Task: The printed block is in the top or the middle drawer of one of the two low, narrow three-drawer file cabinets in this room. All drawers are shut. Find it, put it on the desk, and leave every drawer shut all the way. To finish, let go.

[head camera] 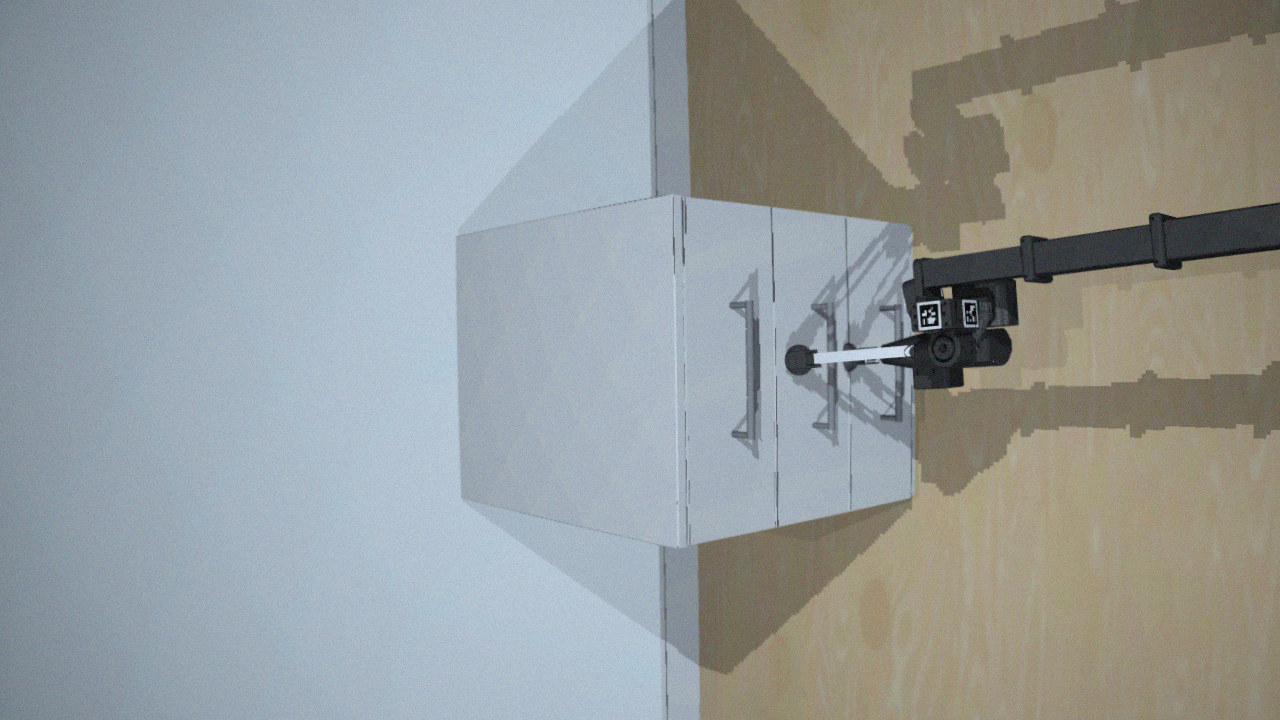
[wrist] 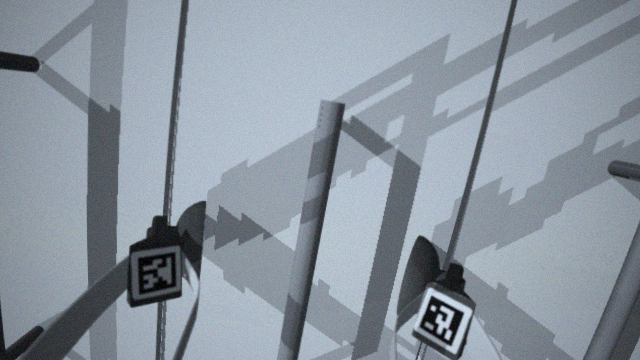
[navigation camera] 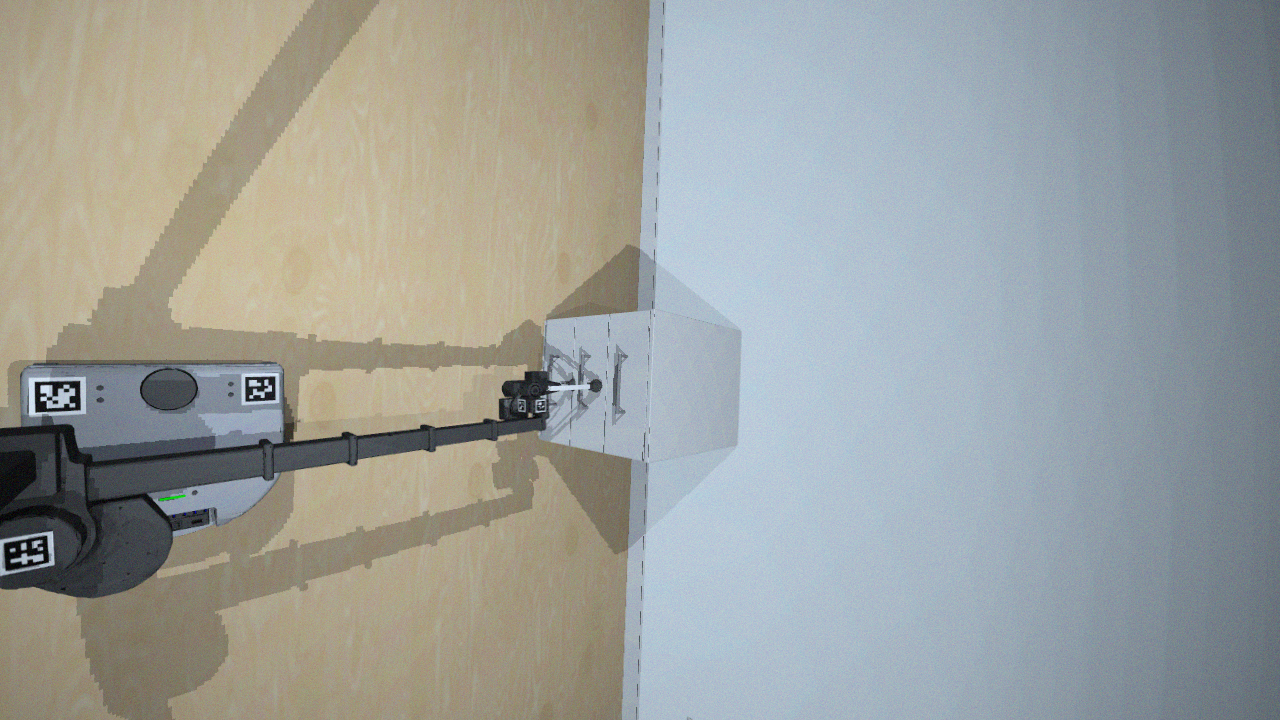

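Observation:
A low white three-drawer file cabinet (head camera: 572, 358) (navigation camera: 693, 385) stands against the wall. Its top drawer (head camera: 726, 241), middle drawer (head camera: 808, 246) and bottom drawer look flush with each other. My gripper (head camera: 825, 358) (navigation camera: 585, 385) (wrist: 309, 245) is open at the middle drawer's front. In the wrist view, the middle drawer's grey bar handle (wrist: 313, 210) runs between the two spread fingertips, with room on both sides. One fingertip is toward the top drawer, the other toward the bottom drawer. The printed block, the desk and the second cabinet do not show.
The top drawer's handle (head camera: 751, 367) (navigation camera: 617, 385) and the bottom drawer's handle (wrist: 615, 300) flank the gripper. The telescoping arm (head camera: 1092, 244) (navigation camera: 384, 444) reaches out from the base (navigation camera: 196, 429) over the wooden floor (head camera: 1118, 582). The wall (head camera: 223, 358) (navigation camera: 984, 358) is behind the cabinet.

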